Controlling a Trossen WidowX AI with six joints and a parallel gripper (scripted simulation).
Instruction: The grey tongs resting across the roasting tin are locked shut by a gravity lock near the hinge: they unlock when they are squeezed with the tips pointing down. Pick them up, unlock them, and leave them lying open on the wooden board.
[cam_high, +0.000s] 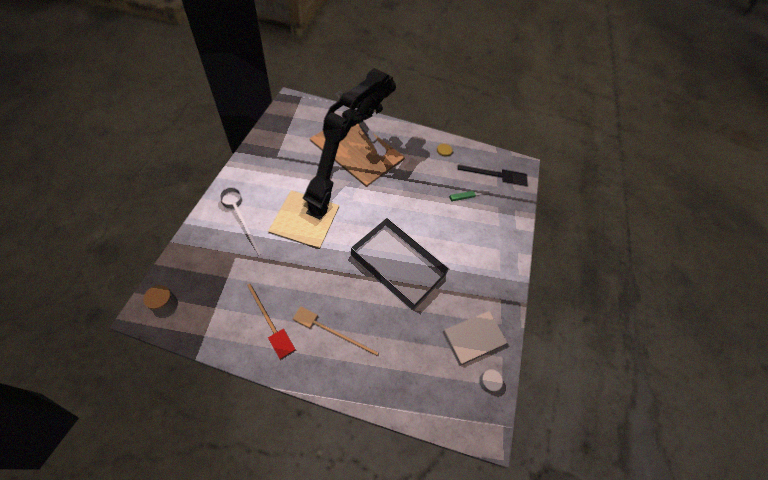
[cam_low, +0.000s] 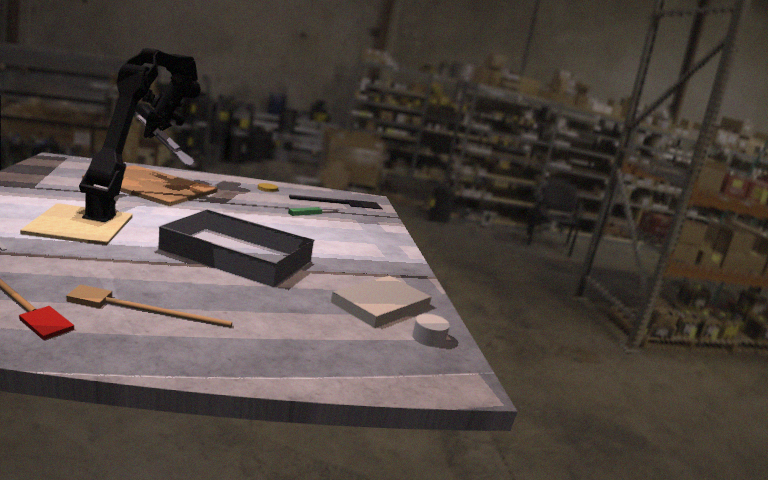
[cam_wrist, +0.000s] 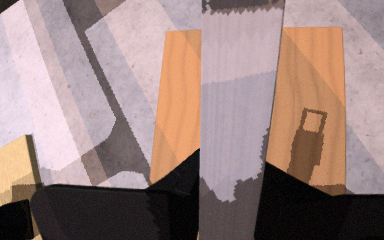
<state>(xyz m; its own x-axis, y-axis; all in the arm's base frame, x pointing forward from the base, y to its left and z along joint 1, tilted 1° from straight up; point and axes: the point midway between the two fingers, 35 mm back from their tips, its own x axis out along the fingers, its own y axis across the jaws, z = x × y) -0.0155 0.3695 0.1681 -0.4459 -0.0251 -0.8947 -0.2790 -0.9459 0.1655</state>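
My gripper tip is now 20 mm short of the wooden board, 10 mm to the right of it and 150 mm above it. The rest, counted from my gripper tip: roasting tin: 400 mm ahead, 440 mm to the right, 130 mm below; then yellow disc: 370 mm ahead, 200 mm to the left, 150 mm below; then green-handled tool: 560 mm ahead, 10 mm to the left, 150 mm below.
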